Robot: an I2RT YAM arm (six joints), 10 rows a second.
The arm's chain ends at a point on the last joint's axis. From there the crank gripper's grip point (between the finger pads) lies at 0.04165 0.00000 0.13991 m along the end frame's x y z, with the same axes.
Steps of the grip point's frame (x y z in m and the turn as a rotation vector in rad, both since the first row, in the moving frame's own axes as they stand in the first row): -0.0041, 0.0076, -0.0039, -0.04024, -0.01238, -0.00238; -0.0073, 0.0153, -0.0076, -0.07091, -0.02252, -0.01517; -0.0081, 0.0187, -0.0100, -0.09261, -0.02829, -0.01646; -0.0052, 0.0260, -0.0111, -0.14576, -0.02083, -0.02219; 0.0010, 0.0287, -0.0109, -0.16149, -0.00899, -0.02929; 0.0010, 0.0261, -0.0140, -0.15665, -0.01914, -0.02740
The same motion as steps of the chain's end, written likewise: -0.0024, 0.0021, -0.0043, -0.04024, -0.01238, -0.00238; -0.0042, 0.0060, -0.0082, -0.07091, -0.02252, -0.01517; -0.0042, 0.0064, -0.0106, -0.09261, -0.02829, -0.01646; -0.0025, 0.0065, -0.0105, -0.14576, -0.02083, -0.02219; 0.0019, 0.0074, -0.0095, -0.16149, -0.00899, -0.02929; 0.0034, 0.0053, -0.0131, -0.15665, -0.01914, -0.02740
